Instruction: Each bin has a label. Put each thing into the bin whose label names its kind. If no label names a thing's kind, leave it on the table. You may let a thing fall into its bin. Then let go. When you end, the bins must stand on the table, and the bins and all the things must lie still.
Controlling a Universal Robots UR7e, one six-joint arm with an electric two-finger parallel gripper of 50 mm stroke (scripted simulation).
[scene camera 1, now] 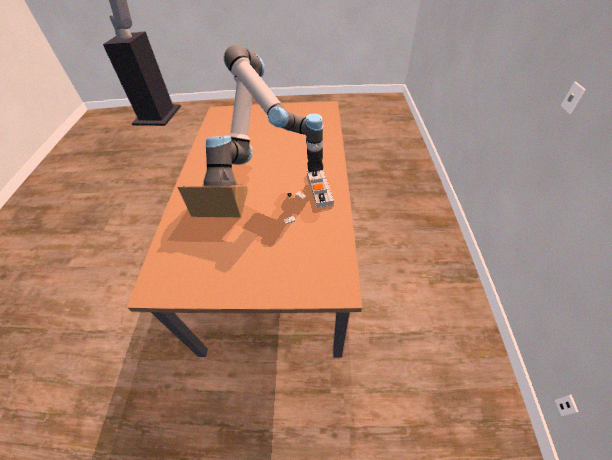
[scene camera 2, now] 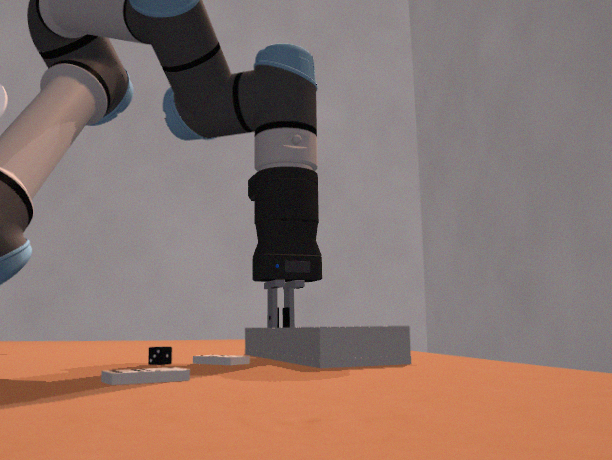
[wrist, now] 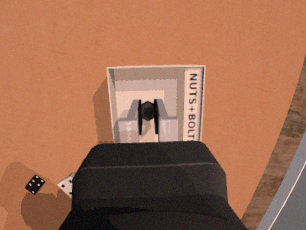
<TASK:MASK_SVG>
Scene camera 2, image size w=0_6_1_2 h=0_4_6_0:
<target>my gripper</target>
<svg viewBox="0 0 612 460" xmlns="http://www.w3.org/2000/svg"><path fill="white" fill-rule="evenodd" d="M309 180L278 178L264 180L255 185L255 225L258 244L253 255L253 281L264 282L264 289L268 289L267 328L279 328L278 288L283 287L284 289L283 328L295 327L294 289L305 287L305 282L322 279L322 255L316 242L319 223L318 185Z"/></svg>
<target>white domino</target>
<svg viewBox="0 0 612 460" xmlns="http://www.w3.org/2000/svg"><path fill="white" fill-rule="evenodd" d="M190 369L172 367L101 371L101 382L110 385L190 381Z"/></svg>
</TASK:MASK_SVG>
